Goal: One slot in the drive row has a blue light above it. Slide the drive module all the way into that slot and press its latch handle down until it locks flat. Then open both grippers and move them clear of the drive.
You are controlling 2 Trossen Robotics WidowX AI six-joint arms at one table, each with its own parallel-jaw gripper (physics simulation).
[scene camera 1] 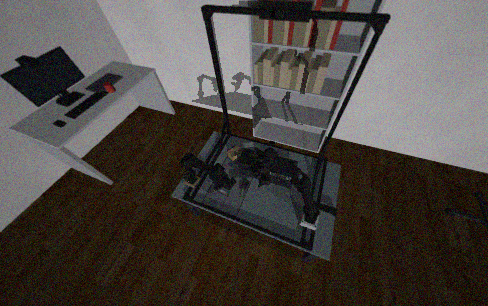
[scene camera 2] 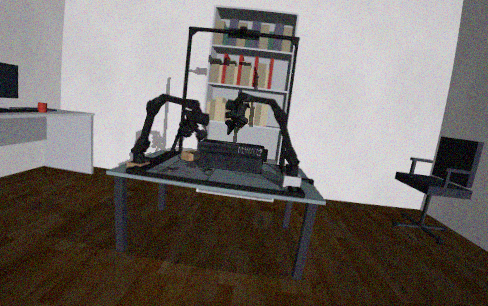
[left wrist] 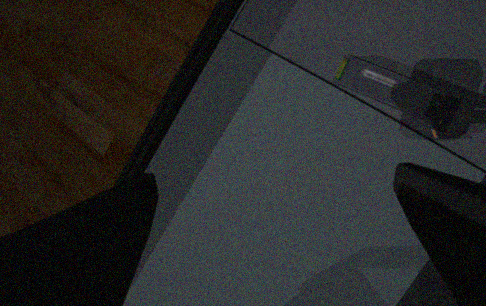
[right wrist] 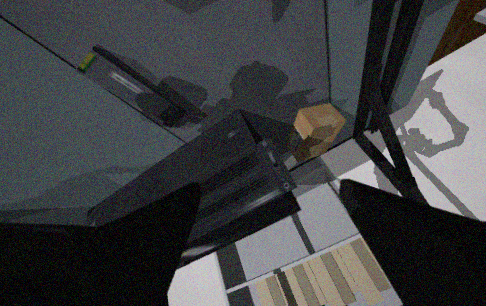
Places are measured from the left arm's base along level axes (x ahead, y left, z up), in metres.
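Where they show: left gripper, fingertip midpoint: (scene camera 1: 257,182) (scene camera 2: 231,134) (left wrist: 275,180); right gripper, fingertip midpoint: (scene camera 1: 228,173) (scene camera 2: 194,138) (right wrist: 269,187); left arm's base at its link origin: (scene camera 1: 310,218) (scene camera 2: 292,174); right arm's base at its link origin: (scene camera 1: 192,180) (scene camera 2: 138,162).
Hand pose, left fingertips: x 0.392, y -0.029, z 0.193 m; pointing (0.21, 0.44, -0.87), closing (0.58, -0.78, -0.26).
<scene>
Things, the pixels of their top centre, and the offset from my left fingertips. "*": a spot on its surface instead.
- grey drive module at its top centre: (left wrist: 392,94) (right wrist: 137,99) 0.116 m ahead, 0.025 m right, 0.255 m down
- black drive chassis at its top centre: (right wrist: 189,255) (scene camera 2: 233,143) (scene camera 1: 267,161) 0.004 m ahead, 0.233 m right, 0.090 m down
- black latch handle at a spot on its surface: (right wrist: 139,78) * 0.138 m ahead, 0.009 m right, 0.263 m down
- tan cardboard box at its top centre: (right wrist: 319,143) (scene camera 2: 190,151) (scene camera 1: 234,151) 0.335 m ahead, 0.311 m right, 0.204 m down
- small piece at a spot on its surface: (scene camera 1: 223,191) * 0.268 m ahead, 0.054 m left, 0.254 m down
The grey drive module (left wrist: 364,79) (right wrist: 118,80) lies flat on the table, in front of the black drive chassis (scene camera 2: 230,155) (scene camera 1: 276,170) (right wrist: 236,170). It has a green tab at one end, a white label, and a black latch handle (right wrist: 141,77) that stands up from it. It is probably the small dark piece in scene camera 1 (scene camera 1: 244,184). My left gripper (scene camera 2: 233,127) (left wrist: 275,180) is open and empty, high above the chassis. My right gripper (scene camera 2: 197,131) (right wrist: 269,187) is open and empty above the chassis's left end. I cannot make out the blue light.
A tan cardboard box (scene camera 2: 188,155) (right wrist: 317,124) (scene camera 1: 234,152) sits beside the chassis's left end. A black frame (scene camera 2: 187,76) (scene camera 1: 215,61) stands around the table. A bookshelf (scene camera 2: 256,13) (scene camera 1: 285,136) stands behind it. Another small piece (scene camera 1: 223,191) lies near the drive.
</scene>
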